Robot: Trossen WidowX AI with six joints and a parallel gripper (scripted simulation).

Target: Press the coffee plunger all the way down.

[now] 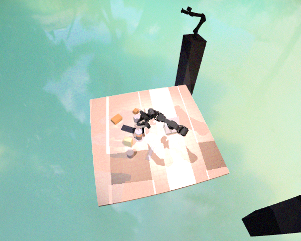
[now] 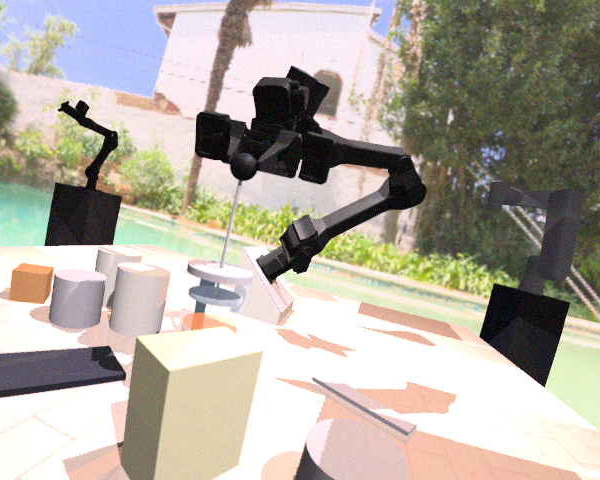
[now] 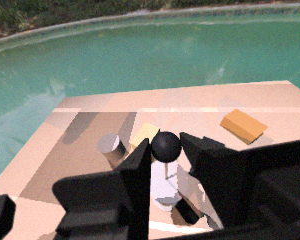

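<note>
Right now the coffee press is 14 cm below my gripper tip, 2 cm behind it and 1 cm to the right of it. The rest, counted from my gripper tip: thin grey strip: 26 cm below, 20 cm to the left, 6 cm behind; then black slab: 26 cm below, 15 cm to the right, 7 cm ahead; then olive block: 21 cm below, 11 cm ahead, 3 cm to the left.
</note>
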